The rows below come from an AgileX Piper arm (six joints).
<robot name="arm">
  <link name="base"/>
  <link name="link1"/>
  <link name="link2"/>
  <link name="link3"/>
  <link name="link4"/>
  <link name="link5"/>
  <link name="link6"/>
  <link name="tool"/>
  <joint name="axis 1" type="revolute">
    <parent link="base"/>
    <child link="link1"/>
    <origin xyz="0 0 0.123"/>
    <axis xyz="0 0 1"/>
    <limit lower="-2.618" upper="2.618"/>
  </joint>
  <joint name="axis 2" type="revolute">
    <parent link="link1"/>
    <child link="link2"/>
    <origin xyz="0 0 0" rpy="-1.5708 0 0"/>
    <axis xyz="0 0 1"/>
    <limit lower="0" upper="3.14"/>
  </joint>
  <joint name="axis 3" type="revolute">
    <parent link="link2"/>
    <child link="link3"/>
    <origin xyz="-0.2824 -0.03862 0"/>
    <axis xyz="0 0 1"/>
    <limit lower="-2.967" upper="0"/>
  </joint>
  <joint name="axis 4" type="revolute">
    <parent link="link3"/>
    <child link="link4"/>
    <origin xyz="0.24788 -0.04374 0" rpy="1.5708 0 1.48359"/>
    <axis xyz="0 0 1"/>
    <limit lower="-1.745" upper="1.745"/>
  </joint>
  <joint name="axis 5" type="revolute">
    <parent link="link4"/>
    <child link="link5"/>
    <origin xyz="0 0 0" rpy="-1.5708 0 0"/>
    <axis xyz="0 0 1"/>
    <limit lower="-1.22" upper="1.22"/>
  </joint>
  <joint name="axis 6" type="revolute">
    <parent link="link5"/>
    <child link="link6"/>
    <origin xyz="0 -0.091 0" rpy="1.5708 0 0"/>
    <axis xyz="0 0 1"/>
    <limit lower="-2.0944" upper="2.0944"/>
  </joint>
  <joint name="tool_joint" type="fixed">
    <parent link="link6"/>
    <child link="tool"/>
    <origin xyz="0 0 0"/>
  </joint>
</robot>
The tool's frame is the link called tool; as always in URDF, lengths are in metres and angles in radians.
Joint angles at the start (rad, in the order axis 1, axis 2, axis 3, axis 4, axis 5, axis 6):
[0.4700 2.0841 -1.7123 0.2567 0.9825 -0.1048]
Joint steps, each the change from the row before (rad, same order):
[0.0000 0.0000 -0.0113 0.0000 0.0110 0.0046]
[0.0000 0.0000 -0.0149 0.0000 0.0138 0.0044]
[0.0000 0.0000 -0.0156 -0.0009 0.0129 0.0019]
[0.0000 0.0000 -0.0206 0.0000 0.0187 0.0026]
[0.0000 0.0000 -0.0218 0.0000 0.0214 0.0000]
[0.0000 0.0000 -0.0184 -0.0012 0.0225 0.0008]
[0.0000 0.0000 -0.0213 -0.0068 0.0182 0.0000]
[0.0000 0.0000 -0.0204 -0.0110 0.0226 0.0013]
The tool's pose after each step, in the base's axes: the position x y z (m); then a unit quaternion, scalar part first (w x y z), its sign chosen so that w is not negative. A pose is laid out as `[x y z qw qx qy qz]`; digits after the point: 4 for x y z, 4 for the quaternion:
[0.3903 0.2200 0.2191 0.1262 -0.2250 0.9556 0.1422]
[0.3909 0.2205 0.2229 0.1263 -0.2245 0.9556 0.1433]
[0.3916 0.2209 0.2268 0.1274 -0.2254 0.9551 0.1440]
[0.3923 0.2215 0.2320 0.1279 -0.2263 0.9546 0.1453]
[0.3927 0.2220 0.2375 0.1279 -0.2288 0.9539 0.1463]
[0.3927 0.2222 0.2421 0.1258 -0.2310 0.9536 0.1463]
[0.3935 0.2222 0.2474 0.1279 -0.2344 0.9529 0.1442]
[0.3938 0.2216 0.2523 0.1276 -0.2379 0.9527 0.1397]

